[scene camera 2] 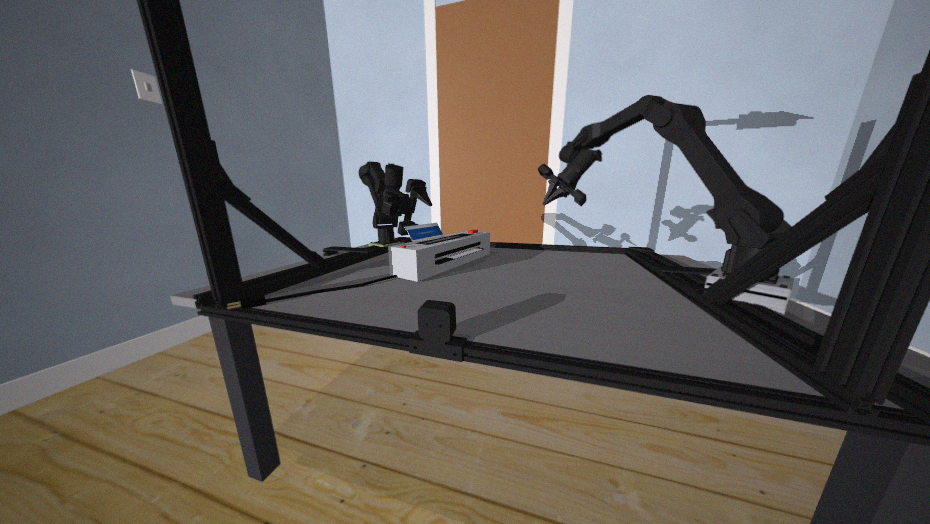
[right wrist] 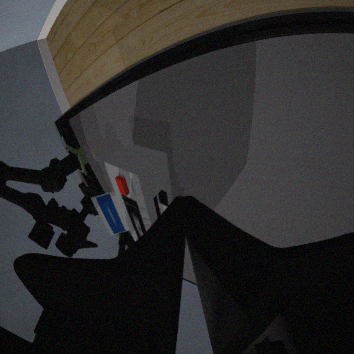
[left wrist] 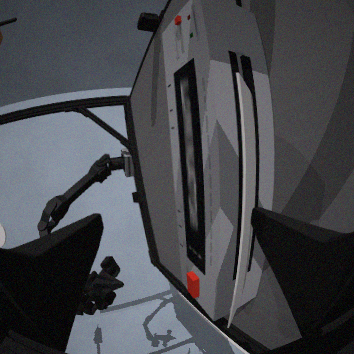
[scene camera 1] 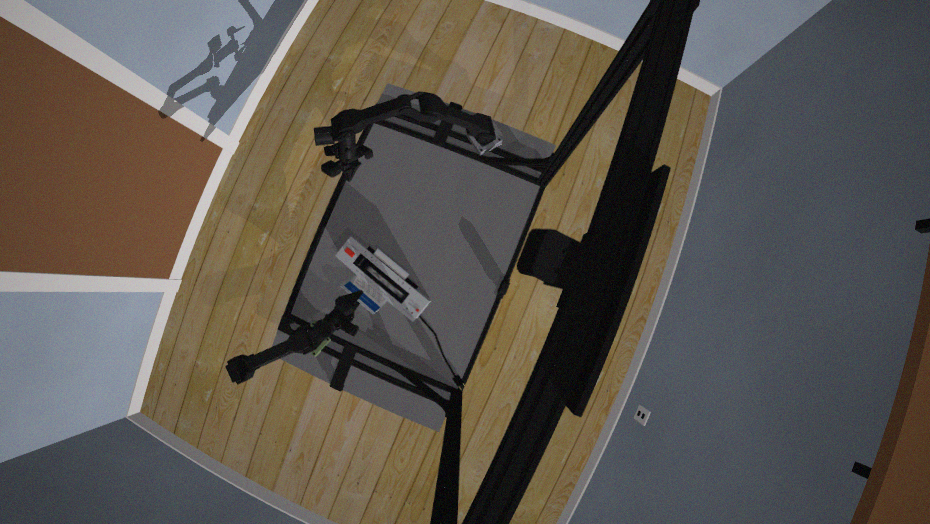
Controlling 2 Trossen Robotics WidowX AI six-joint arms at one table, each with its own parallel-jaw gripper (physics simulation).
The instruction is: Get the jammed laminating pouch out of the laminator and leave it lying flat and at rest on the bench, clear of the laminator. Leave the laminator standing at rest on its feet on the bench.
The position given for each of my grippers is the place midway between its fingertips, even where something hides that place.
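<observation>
I see a laminating pouch (scene camera 1: 370, 299), (right wrist: 106, 204), (left wrist: 245, 98), and a white laminator (scene camera 2: 418, 260) as well. My left gripper (scene camera 2: 428, 219), (right wrist: 104, 230), (left wrist: 177, 219), (scene camera 1: 362, 294) is visible to me too. Then there is my right gripper (scene camera 2: 543, 204), (right wrist: 183, 203), (left wrist: 122, 283), (scene camera 1: 349, 181), which is shut and holds nothing.
</observation>
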